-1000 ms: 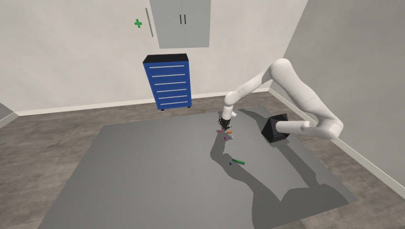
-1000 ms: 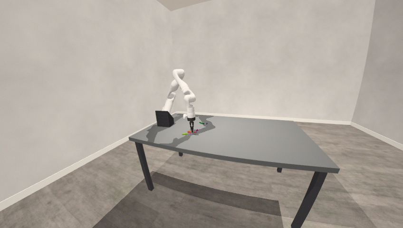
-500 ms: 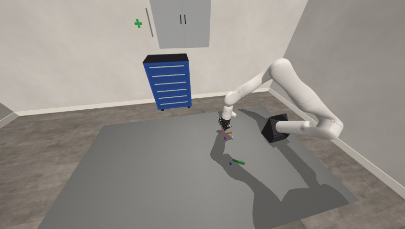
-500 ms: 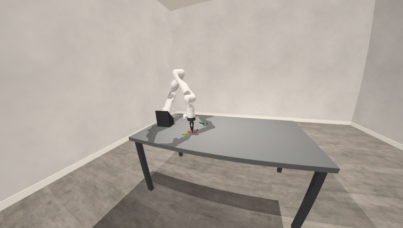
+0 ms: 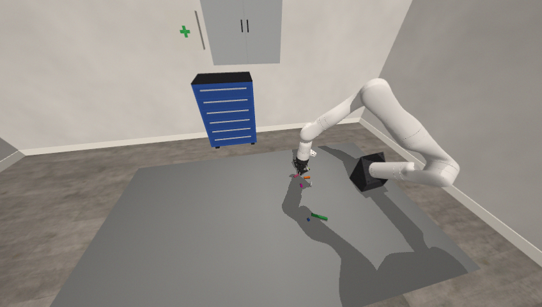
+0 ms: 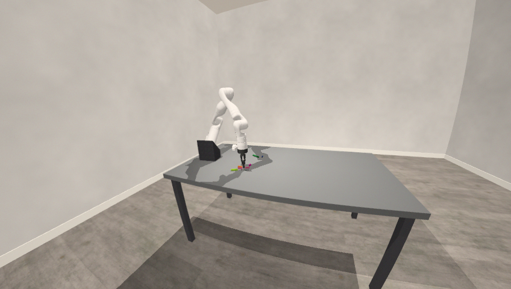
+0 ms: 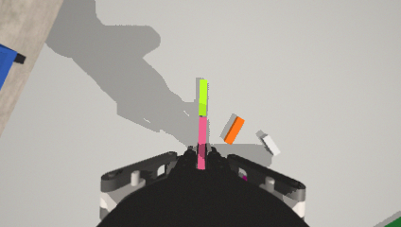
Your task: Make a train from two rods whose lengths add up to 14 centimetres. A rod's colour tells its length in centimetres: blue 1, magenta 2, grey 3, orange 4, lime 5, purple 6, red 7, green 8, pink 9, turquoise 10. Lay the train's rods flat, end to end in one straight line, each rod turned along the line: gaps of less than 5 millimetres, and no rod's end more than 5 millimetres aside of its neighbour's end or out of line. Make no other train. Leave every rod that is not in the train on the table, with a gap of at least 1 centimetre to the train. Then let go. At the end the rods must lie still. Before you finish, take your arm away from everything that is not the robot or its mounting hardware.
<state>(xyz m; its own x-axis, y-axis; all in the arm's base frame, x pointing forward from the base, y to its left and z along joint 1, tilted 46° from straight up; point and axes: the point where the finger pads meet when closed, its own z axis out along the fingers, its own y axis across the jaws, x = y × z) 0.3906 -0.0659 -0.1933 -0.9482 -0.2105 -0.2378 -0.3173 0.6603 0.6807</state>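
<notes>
My gripper is now 20 mm above the pink rod. Also, from my hand: orange rod (40 mm behind, 30 mm to the left, 30 mm below); then lime rod (70 mm behind, 20 mm to the right, 30 mm below); then magenta rod (20 mm ahead, 80 mm to the left, 30 mm below).
</notes>
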